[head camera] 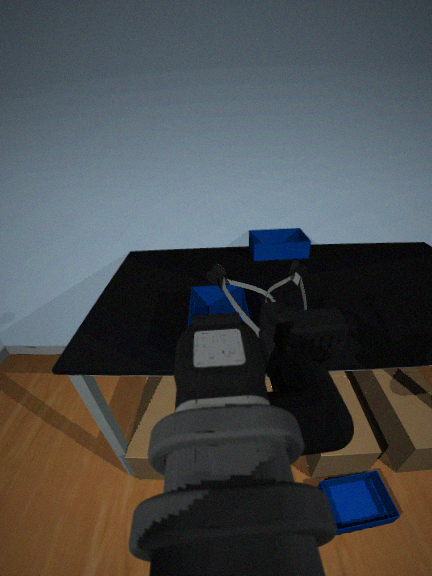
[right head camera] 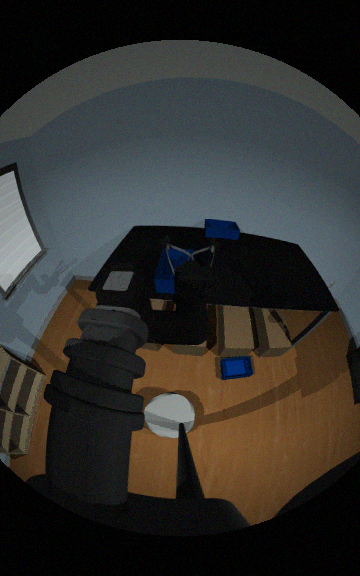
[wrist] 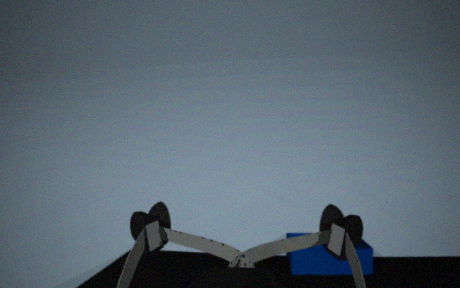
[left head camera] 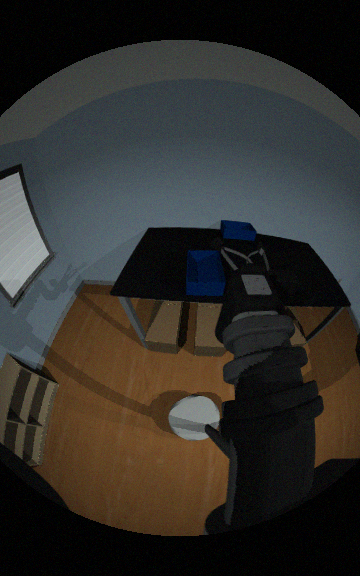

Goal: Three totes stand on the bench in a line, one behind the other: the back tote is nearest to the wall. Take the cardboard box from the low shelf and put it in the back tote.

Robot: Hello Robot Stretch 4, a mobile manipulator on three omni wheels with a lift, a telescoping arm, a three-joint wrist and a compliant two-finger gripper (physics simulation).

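Seen in the pictures: gripper, between the fingertips: [head camera: 255, 267] [right head camera: 189, 238] [wrist: 244, 221] [left head camera: 237, 241]; robot's base, origin of its link: [right head camera: 170, 414] [left head camera: 193, 416].
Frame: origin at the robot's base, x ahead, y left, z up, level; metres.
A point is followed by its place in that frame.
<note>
A blue tote [head camera: 282, 251] {x 1.324, y -0.387, z 0.936 m} [left head camera: 238, 233] {x 1.325, y -0.372, z 0.942 m} [right head camera: 221, 232] {x 1.325, y -0.375, z 0.941 m} [wrist: 320, 262] {x 1.326, y -0.342, z 0.934 m} stands at the bench's back edge by the wall. A second blue tote [head camera: 202, 300] {x 0.953, y 0.041, z 0.920 m} [left head camera: 205, 285] {x 0.655, y -0.016, z 0.962 m} [right head camera: 165, 282] {x 0.655, y 0.026, z 0.967 m} stands nearer the front, left of my gripper and partly hidden by my arm in the head view. A third tote does not show on the bench. My gripper [head camera: 257, 272] {x 0.526, y -0.084, z 1.291 m} [left head camera: 241, 245] {x 0.526, y -0.084, z 1.291 m} [right head camera: 190, 244] {x 0.526, y -0.084, z 1.291 m} [wrist: 244, 221] {x 0.526, y -0.084, z 1.291 m} is open and empty, above the bench, its fingers toward the wall. Long brown boxes [head camera: 345, 435] [left head camera: 165, 325] [right head camera: 236, 330] lie low under the bench; I cannot tell which is the task's box.
The black bench [head camera: 140, 300] {x 1.032, y 0.316, z 0.886 m} [left head camera: 150, 265] {x 0.917, y 0.330, z 0.886 m} [right head camera: 275, 275] {x 0.856, y -0.724, z 0.886 m} stands against the wall. A blue tray [head camera: 355, 500] {x 0.476, y -0.637, z -0.025 m} [right head camera: 236, 367] {x 0.471, y -0.640, z -0.025 m} lies on the floor in front of it. A white disc [left head camera: 192, 412] {x 0.047, y 0.015, z 0.187 m} [right head camera: 170, 410] {x 0.043, y -0.010, z 0.187 m} is at floor level. A compartment shelf [left head camera: 49, 400] {x -0.211, y 1.533, z 0.042 m} [right head camera: 35, 395] {x -0.272, y 1.535, z 0.040 m} stands at the left.
</note>
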